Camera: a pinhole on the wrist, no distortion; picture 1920 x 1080 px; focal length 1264.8 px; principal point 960.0 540.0 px. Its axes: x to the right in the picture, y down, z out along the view. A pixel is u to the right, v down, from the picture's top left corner.
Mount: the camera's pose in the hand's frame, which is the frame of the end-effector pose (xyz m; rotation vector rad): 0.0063 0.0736 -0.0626 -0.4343 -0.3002 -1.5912
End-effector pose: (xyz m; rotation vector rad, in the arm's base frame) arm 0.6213 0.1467 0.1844 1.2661 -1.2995 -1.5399
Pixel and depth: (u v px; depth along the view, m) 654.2 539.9 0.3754
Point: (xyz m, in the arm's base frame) 0.3695 0.0931 0.4886
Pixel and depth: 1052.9 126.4 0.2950
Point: 0.4156 0.2181 0.3855
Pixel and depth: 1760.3 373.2 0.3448
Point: 0.2871 0.2356 0.2215
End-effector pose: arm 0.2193 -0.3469 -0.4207 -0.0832 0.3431 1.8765
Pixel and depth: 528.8 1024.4 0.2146
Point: -0.0214 -0.2870 -0.3156
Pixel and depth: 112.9 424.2 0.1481
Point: 0.0042 -0.3971 -0.3540
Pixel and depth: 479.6 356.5 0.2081
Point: 0.0059 -0.3930 -0.2887
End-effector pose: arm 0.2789 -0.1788 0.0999 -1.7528 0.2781 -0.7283
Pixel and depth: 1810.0 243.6 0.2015
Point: 0.3757 -0.0370 0.0219
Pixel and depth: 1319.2 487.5 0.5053
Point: 0.6044 0.1083 -0.1181
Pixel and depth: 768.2 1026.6 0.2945
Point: 0.5398 -0.1971 -0.0975
